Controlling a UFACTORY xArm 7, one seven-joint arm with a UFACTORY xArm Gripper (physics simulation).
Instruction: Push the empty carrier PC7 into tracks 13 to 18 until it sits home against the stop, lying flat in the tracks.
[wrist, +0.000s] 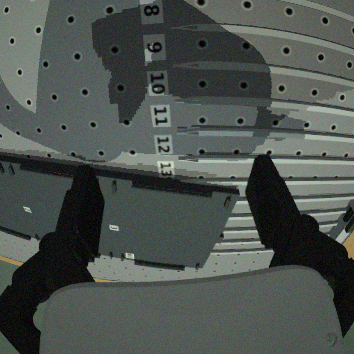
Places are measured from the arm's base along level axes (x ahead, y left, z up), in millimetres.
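Pixels of known places: gripper, between the fingertips: (174, 177).
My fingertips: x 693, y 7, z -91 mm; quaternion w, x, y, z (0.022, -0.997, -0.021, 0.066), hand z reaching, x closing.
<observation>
For each thing: its middle in the pictures, then the offset to it from my fingertips. "*": a spot on its surface instead. Level surfaces: height alone.
- carrier, middle of its body: (60, 220) dx -115, dy -93, dz -26 mm
- label 13, a spot on its surface: (166, 169) * dx -8, dy -30, dz -41 mm
- perforated grey plate, height of its surface: dz -41 mm
- dark slotted part, a spot on its surface: (345, 220) * dx +188, dy -78, dz -31 mm
The carrier (165, 220), a flat dark grey panel with small white tags, spans the left and centre of the wrist view. Its right end lies over the near ends of the lower tracks (252, 206); its far edge passes just below label 13 (166, 169). The PC7 label does not show. My gripper (174, 177) is wide open and empty. The left finger is in front of the carrier and hides a strip of it; the right finger is past its right end, in front of the tracks. Labels 14 to 18 are hidden. I cannot tell whether either finger touches the carrier.
The perforated grey plate (60, 95) carries labels 8 to 12 and more raised track ribs running right. A gripper-like shadow lies across it. A dark slotted part (345, 220) stands at the right edge. An orange edge and green surface show at the lower left.
</observation>
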